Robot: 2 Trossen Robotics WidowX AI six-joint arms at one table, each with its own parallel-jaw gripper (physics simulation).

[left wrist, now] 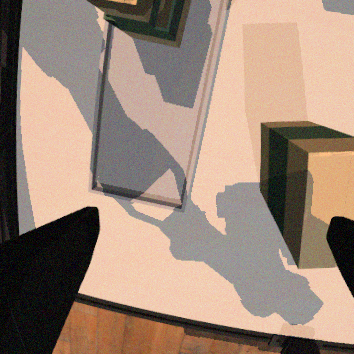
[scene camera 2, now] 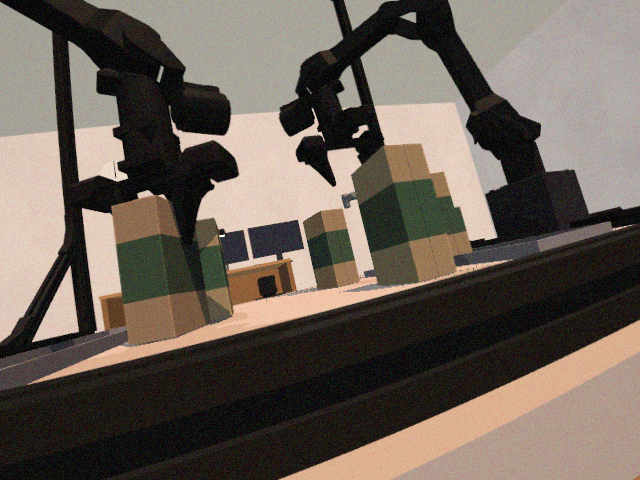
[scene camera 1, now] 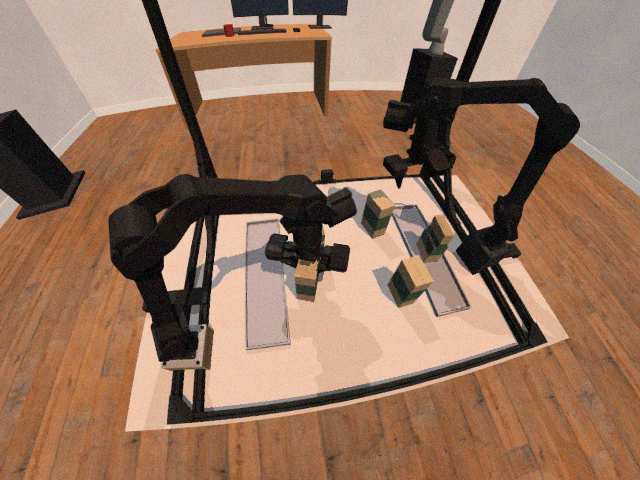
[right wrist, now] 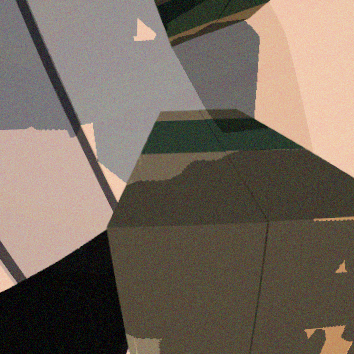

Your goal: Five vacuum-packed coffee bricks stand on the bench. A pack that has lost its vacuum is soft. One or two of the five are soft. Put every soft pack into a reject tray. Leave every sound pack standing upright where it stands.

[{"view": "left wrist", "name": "my left gripper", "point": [216, 223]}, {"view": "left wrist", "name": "coffee pack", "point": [299, 160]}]
